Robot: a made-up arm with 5 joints.
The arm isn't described. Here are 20 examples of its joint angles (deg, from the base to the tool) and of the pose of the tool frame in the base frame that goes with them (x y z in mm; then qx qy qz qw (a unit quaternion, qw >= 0)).
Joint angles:
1: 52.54 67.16 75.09 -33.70 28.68
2: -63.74 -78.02 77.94 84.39 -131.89
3: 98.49 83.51 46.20 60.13 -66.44
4: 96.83 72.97 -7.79 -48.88 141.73
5: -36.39 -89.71 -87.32 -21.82 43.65
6: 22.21 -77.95 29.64 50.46 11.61
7: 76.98 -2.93 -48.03 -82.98 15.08
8: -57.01 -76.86 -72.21 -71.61 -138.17
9: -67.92 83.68 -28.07 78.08 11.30
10: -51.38 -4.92 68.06 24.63 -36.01
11: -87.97 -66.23 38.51 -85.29 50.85
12: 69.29 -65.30 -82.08 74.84 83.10
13: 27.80 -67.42 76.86 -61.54 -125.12
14: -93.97 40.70 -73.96 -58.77 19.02
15: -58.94 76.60 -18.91 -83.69 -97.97
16: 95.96 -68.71 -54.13 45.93 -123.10
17: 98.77 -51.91 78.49 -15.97 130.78
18: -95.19 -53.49 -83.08 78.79 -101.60
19: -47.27 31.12 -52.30 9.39 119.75
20: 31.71 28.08 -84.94 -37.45 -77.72
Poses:
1: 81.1 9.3 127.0 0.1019 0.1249 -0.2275 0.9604
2: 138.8 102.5 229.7 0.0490 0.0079 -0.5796 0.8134
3: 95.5 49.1 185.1 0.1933 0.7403 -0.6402 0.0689
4: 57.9 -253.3 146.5 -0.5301 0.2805 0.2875 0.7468
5: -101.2 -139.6 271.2 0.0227 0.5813 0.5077 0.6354
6: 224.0 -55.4 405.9 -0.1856 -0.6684 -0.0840 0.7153
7: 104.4 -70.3 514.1 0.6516 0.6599 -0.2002 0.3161
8: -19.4 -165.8 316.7 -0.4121 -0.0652 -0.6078 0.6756
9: 136.6 119.4 105.8 -0.1844 0.3232 0.5742 0.7293
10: 162.6 93.1 152.5 0.0138 -0.0137 0.1095 0.9938
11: 90.4 62.5 467.1 -0.3344 0.9211 0.1850 0.0747
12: 54.3 89.6 471.8 -0.9538 -0.2591 0.0146 0.1511
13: 234.2 -77.0 375.3 0.7251 -0.6073 -0.3175 0.0683
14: 74.3 200.6 481.8 -0.6275 0.7785 0.0145 0.0101
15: 224.5 226.3 213.1 0.8348 -0.1495 -0.1891 0.4950
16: 95.3 67.9 509.8 -0.2565 0.9598 0.1065 0.0407
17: 57.7 -198.0 267.9 -0.5863 0.2535 0.1941 0.7446
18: 92.8 -51.1 492.2 0.9467 0.1634 -0.0223 0.2766
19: 288.3 216.6 398.4 -0.4434 -0.6369 0.6248 0.0865
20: 215.1 -78.4 528.5 -0.4128 0.9100 -0.0312 0.0210
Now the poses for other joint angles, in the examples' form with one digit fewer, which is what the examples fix.
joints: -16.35 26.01 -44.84 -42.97 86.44
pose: 326 70 457 -0.537 -0.807 0.187 0.157
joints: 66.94 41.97 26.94 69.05 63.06
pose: 122 -80 145 0.364 0.181 -0.053 0.912
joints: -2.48 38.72 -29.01 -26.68 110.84
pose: 396 13 332 -0.640 -0.486 0.489 0.339
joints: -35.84 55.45 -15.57 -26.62 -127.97
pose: 327 173 208 0.616 -0.072 -0.578 0.530
